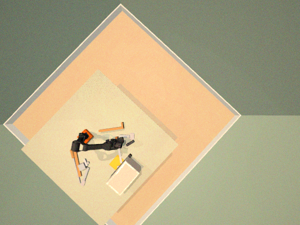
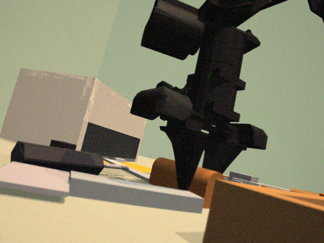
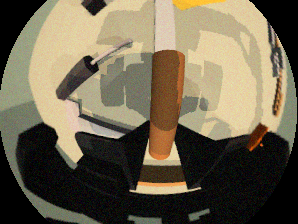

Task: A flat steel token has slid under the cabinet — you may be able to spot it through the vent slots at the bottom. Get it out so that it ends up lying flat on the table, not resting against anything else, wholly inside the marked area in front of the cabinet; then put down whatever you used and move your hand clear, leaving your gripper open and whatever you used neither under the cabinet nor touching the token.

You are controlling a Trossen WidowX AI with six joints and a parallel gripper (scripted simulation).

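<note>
The dark screwdriver lies 12 cm ahead of my gripper tip and 5 cm to the left of it. Also, from my gripper tip: token: 26 cm ahead, 18 cm to the right; orange stick: 6 cm behind, 53 cm to the right.
</note>
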